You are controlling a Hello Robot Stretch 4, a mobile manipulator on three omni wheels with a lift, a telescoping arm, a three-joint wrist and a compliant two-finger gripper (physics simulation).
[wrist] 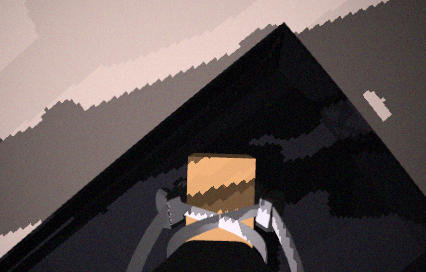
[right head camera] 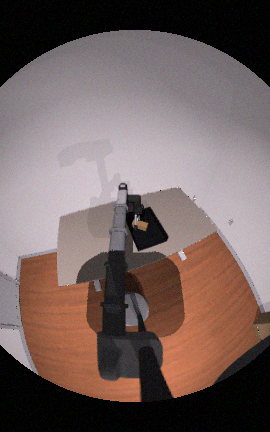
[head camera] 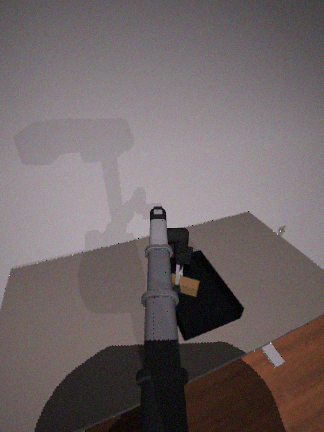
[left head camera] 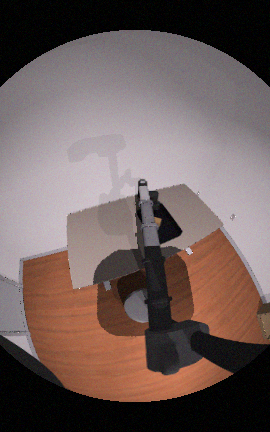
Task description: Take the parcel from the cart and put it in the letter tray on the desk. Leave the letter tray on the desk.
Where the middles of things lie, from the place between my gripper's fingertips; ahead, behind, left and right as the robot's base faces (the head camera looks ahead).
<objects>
Right now the brown cardboard parcel [wrist: 220,183] is 20 mm to the right of my hand, 20 mm above it and 10 mm behind it. From my hand the other things lie so: black letter tray [head camera: 215,305] 60 mm to the right, 40 mm behind, 30 mm above.
</objects>
